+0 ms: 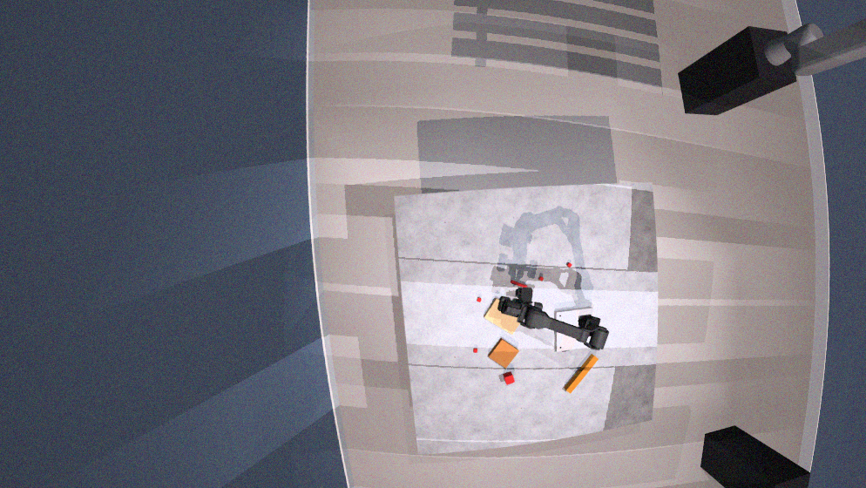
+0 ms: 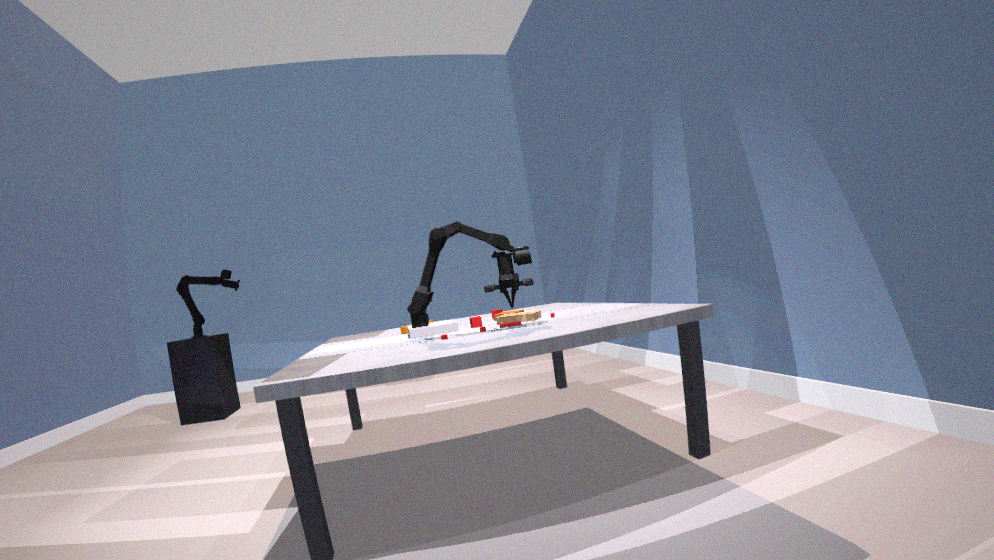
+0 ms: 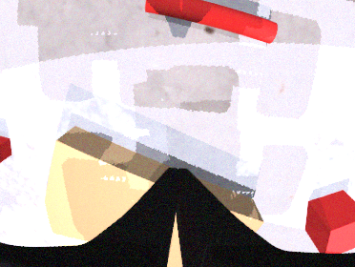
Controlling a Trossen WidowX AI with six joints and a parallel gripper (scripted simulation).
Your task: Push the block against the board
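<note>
My gripper tip is now 40 mm short of the tan board, 70 mm to the right of it and 50 mm above it. Round my gripper tip: orange bar 340 mm behind, 410 mm to the left, 50 mm below; then red bar 40 mm behind, 70 mm to the right, 50 mm below; then orange square block 50 mm ahead, 250 mm to the left, 50 mm below.
</note>
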